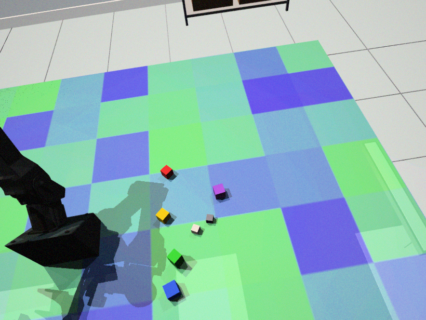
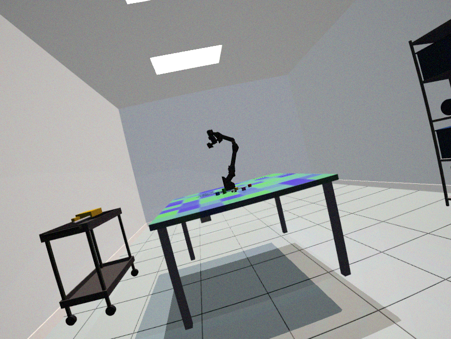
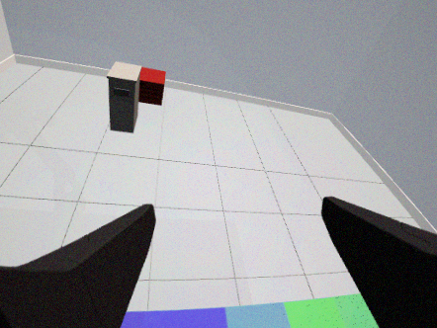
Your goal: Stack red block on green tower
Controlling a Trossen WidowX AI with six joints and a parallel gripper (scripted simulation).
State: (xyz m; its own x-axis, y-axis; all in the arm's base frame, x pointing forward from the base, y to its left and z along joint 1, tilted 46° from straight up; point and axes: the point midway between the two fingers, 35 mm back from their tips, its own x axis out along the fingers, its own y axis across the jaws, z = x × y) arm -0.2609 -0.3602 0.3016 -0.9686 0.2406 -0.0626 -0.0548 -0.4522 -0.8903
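My gripper tip is now 590 mm short of the red block, 220 mm to the right of it and 490 mm above it. From my gripper tip the other things lie so: blue block: 620 mm ahead, 90 mm to the right, 490 mm below; then yellow block: 590 mm ahead, 90 mm to the left, 490 mm below; then white block: 670 mm ahead, 50 mm to the left, 500 mm below.
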